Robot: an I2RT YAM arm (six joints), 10 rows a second.
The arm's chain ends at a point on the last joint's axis. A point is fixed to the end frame.
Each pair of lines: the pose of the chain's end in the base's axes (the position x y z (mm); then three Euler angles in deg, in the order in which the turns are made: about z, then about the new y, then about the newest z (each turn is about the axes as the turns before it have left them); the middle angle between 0 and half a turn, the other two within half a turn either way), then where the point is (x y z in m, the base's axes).
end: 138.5 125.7 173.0 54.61 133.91 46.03
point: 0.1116 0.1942 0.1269
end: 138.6 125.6 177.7 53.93 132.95 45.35
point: 0.1127 0.1946 0.1318
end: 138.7 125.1 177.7 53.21 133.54 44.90
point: 0.1133 0.1938 0.1310
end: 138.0 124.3 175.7 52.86 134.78 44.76
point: 0.1123 0.1922 0.1280
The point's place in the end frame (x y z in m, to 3 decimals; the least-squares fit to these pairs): 0.048 0.039 0.061
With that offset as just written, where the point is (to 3 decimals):
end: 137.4 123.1 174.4 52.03 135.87 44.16
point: 0.112 0.190 0.126
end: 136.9 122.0 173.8 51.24 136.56 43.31
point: 0.112 0.188 0.124
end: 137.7 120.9 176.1 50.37 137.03 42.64
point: 0.113 0.187 0.125
